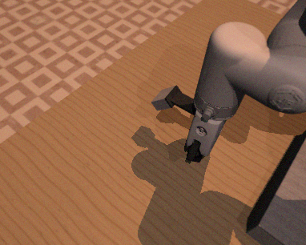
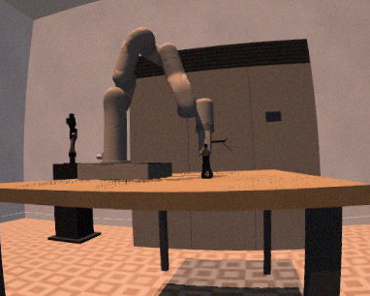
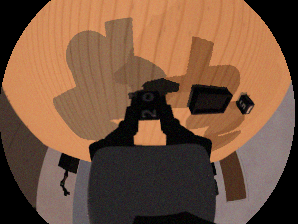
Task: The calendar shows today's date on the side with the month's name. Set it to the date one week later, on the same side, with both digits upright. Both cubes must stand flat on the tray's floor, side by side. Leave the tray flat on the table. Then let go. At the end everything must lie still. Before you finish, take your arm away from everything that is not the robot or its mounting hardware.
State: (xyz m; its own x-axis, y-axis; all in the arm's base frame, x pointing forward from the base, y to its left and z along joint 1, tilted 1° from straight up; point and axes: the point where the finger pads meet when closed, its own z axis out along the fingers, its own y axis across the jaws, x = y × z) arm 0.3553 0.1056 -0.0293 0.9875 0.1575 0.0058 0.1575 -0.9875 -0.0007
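Now: the black digit cube 2 cm below my hand. The rest, counted from my hand: black cube (3 cm ahead, 21 cm to the right, 2 cm below).
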